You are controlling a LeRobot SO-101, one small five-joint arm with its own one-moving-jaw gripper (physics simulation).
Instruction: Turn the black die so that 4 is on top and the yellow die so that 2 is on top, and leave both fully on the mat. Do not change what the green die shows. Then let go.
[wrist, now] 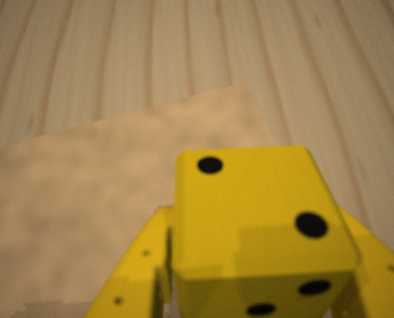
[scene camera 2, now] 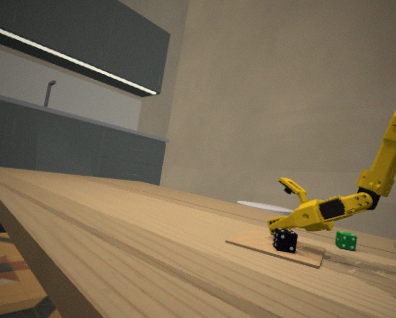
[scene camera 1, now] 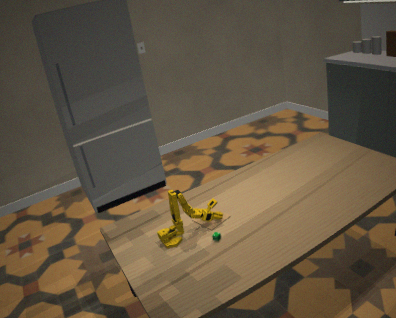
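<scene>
The yellow die [wrist: 260,200] is between the two jaws of my gripper [scene camera 1: 220,215] [scene camera 2: 272,227] [wrist: 257,220], which is shut on it, low at the mat [scene camera 2: 250,242] [wrist: 100,175]. In the wrist view its upper face shows 2; part of another pipped face shows below. I cannot tell whether it touches the mat. The black die [scene camera 2: 285,240] sits on the mat, in front of the jaws in scene camera 2; its top number is unreadable, and it does not show in the wrist view. The green die [scene camera 1: 216,236] [scene camera 2: 346,241] lies on the table off the mat.
The wooden table [scene camera 1: 280,200] [scene camera 2: 150,240] extends around the mat. The arm reaches low across from its base [scene camera 1: 171,237]. A fridge [scene camera 1: 100,110] stands behind the table, and a kitchen counter [scene camera 1: 360,100] stands farther off.
</scene>
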